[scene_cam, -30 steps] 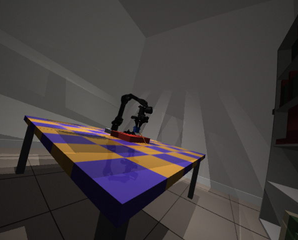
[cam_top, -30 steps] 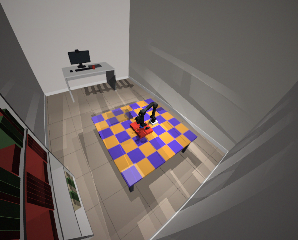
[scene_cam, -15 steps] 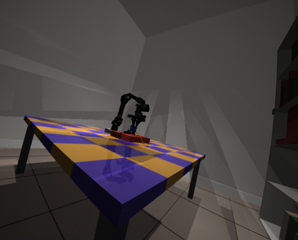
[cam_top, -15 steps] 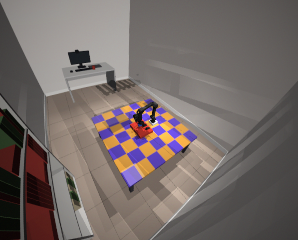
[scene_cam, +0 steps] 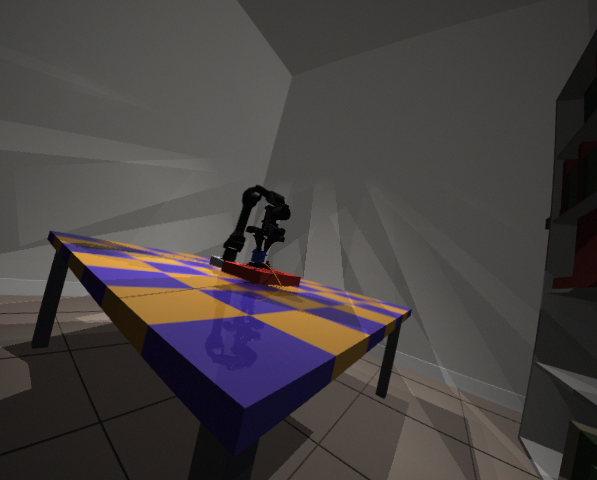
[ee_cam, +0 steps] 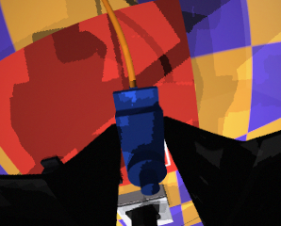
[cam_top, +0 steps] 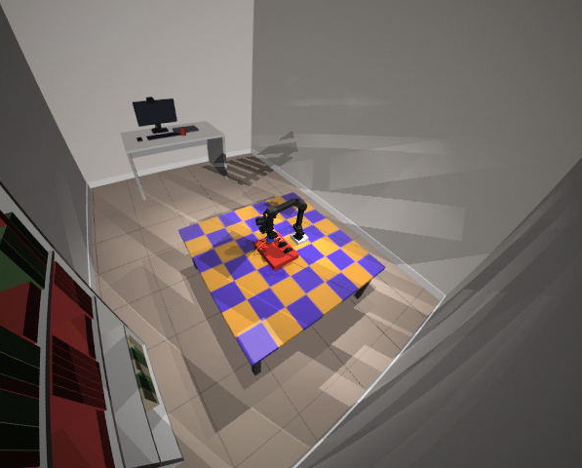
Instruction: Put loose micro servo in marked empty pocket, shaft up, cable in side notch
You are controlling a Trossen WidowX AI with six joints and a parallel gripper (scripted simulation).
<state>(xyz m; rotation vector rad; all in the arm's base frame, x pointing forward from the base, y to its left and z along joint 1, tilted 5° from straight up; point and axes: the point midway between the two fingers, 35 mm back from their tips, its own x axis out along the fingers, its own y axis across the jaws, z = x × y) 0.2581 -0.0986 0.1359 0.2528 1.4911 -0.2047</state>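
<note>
My gripper tip is 3 cm short of the red robot deck, 7 cm to the right of it and 10 cm above it.
</note>
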